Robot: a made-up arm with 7 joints. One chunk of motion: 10 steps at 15 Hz.
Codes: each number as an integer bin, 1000 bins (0 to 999) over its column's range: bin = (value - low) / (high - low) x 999, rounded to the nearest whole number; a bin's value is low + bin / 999 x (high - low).
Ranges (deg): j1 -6..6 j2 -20..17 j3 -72..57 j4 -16..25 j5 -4..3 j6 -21..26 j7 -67..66
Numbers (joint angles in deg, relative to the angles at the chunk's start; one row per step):
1: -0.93 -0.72 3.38 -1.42 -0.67 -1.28 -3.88
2: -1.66 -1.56 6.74 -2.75 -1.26 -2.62 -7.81
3: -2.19 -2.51 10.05 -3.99 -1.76 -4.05 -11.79
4: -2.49 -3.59 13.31 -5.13 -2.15 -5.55 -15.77
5: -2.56 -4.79 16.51 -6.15 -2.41 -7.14 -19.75
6: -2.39 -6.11 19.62 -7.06 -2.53 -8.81 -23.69
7: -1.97 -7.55 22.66 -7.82 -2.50 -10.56 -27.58
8: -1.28 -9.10 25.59 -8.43 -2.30 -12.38 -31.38
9: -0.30 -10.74 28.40 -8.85 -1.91 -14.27 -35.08
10: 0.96 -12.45 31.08 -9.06 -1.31 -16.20 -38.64
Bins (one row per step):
1: 422 521 584 355 475 419 474
2: 361 498 610 323 391 391 445
3: 317 472 635 293 320 360 415
4: 292 443 661 265 264 328 385
5: 286 411 685 240 227 295 355
6: 301 375 710 218 210 259 325
7: 335 336 733 199 214 222 296
8: 393 294 756 184 243 183 268
9: 475 250 778 174 298 143 240
10: 579 204 798 169 384 102 213

